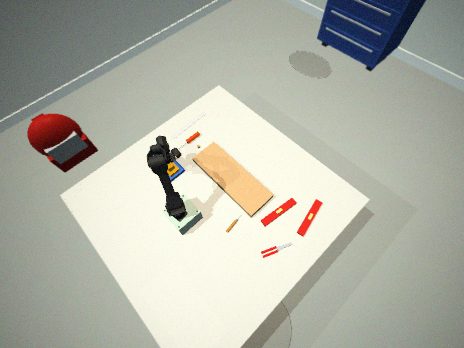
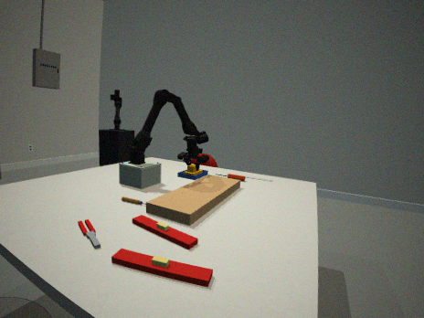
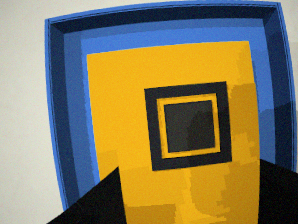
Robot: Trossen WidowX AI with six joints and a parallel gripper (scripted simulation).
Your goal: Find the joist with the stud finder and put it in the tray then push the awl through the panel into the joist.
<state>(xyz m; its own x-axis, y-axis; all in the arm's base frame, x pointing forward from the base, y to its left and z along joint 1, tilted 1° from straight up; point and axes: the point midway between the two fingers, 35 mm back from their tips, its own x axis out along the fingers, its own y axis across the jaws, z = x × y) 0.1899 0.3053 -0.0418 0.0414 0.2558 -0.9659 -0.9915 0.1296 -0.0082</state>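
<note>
Now: gripper tip 2 cm below the yellow stud finder and 1 cm to the right of it. From my gripper tip the other things lie so: blue tray: 2 cm below, 1 cm to the right; then square indicator: 3 cm above, 2 cm to the left; then orange-handled screwdriver: 19 cm ahead, 4 cm to the left, 2 cm below.
</note>
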